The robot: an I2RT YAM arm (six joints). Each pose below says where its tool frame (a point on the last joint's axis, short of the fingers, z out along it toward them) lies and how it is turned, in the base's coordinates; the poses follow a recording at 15 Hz.
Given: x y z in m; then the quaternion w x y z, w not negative.
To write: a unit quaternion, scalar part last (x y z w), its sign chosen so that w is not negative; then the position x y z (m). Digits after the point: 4 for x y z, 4 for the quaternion.
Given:
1: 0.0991 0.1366 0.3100 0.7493 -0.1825 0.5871 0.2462
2: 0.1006 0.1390 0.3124 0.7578 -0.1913 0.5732 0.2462
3: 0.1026 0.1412 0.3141 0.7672 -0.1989 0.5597 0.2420
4: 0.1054 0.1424 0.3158 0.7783 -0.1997 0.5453 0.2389
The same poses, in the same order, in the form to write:
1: -0.1825 0.5871 0.2462 0.7493 0.0991 0.1366 0.3100
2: -0.1913 0.5732 0.2462 0.7578 0.1006 0.1390 0.3124
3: -0.1989 0.5597 0.2420 0.7672 0.1026 0.1412 0.3141
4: -0.1997 0.5453 0.2389 0.7783 0.1054 0.1424 0.3158
